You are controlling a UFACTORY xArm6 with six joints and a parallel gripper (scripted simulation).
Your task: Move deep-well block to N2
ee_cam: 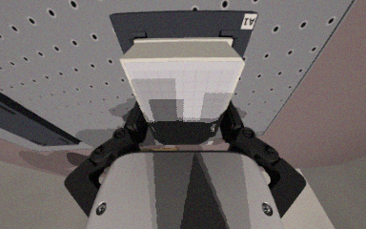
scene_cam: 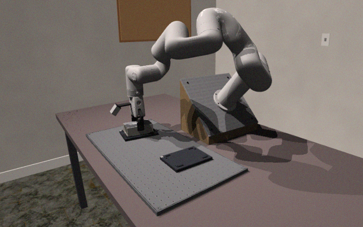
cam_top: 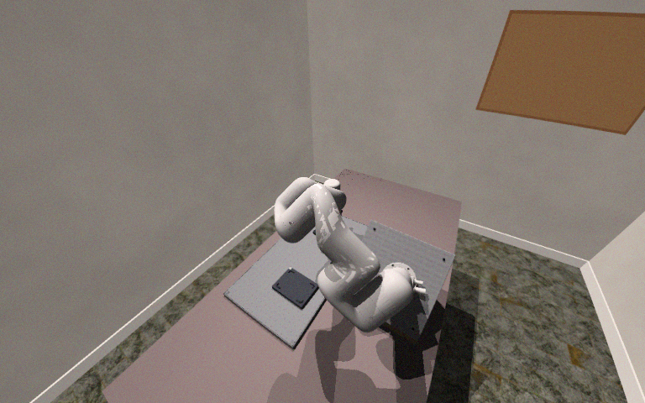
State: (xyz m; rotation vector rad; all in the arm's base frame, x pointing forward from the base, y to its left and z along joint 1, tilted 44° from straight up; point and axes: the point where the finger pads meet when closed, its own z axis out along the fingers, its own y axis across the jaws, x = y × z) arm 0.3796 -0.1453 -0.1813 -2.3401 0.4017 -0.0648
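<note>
My hand is 10 mm above the white deep-well block.
</note>
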